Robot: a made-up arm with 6 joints. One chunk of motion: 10 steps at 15 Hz.
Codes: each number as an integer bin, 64 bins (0 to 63) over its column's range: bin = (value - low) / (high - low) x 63, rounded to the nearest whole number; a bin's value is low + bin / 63 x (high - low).
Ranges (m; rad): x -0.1..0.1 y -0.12..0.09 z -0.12..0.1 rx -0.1..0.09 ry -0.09..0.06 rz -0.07..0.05
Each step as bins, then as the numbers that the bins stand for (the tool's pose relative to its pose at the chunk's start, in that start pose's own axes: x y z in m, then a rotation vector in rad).
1 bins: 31 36 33 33 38 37
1 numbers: -0.0016 0.0000 -0.0048 -0.0005 0.0005 0.0005
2 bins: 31 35 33 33 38 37
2 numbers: -0.0016 -0.0033 -0.0048 -0.0005 0.0005 0.0005
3 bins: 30 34 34 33 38 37
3 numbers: -0.0048 -0.0067 -0.0013 -0.0005 0.0005 0.0005
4 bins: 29 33 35 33 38 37
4 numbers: -0.0079 -0.0100 0.0022 -0.0005 0.0005 0.0005
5 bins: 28 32 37 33 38 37
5 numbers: -0.0111 -0.0133 0.0092 -0.0005 0.0005 0.0005
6 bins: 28 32 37 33 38 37
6 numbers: -0.0111 -0.0133 0.0092 -0.0005 0.0005 0.0005
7 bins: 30 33 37 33 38 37
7 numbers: -0.0048 -0.0100 0.0092 -0.0005 0.0005 0.0005
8 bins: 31 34 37 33 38 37
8 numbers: -0.0016 -0.0067 0.0092 -0.0005 0.0005 0.0005
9 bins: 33 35 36 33 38 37
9 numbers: 0.0048 -0.0033 0.0057 -0.0005 0.0005 0.0005
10 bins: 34 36 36 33 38 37
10 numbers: 0.0079 0.0000 0.0057 -0.0005 0.0005 0.0005
